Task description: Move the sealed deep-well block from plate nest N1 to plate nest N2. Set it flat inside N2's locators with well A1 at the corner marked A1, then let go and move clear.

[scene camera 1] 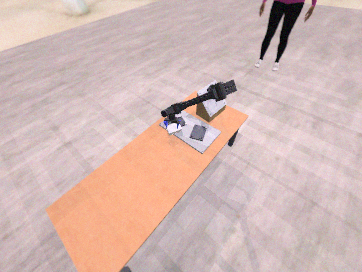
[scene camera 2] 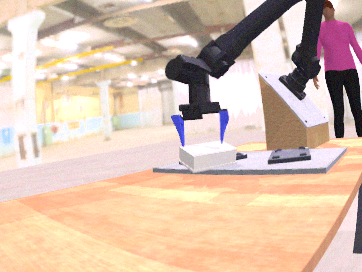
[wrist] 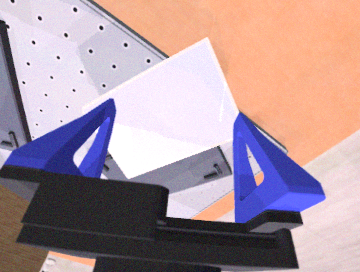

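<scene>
On a grey perforated plate, (wrist: 63, 62) and (scene camera 1: 184, 134) are the same spot.
</scene>
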